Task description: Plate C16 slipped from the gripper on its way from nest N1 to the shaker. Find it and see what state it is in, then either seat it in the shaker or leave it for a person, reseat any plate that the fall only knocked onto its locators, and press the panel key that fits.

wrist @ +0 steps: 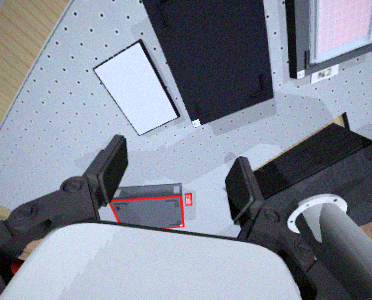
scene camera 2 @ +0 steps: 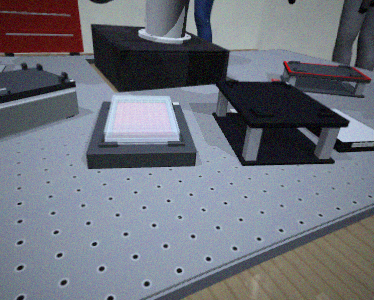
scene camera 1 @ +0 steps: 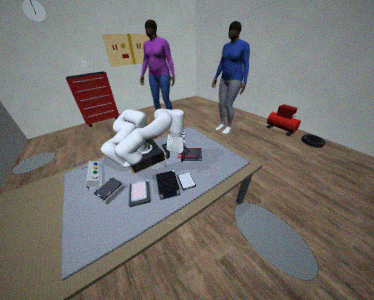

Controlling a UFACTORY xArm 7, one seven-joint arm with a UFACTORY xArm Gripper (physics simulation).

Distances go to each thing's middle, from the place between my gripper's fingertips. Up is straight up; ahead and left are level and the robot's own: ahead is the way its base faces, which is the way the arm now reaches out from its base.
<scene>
Right now the white plate (wrist: pixel 130 76) is 6 cm ahead of my hand, 3 cm to the left of it and 16 cm below it. From my hand the other things lie so: shaker (scene camera 2: pixel 41 97): 17 cm behind, 40 cm to the right, 14 cm below.
</scene>
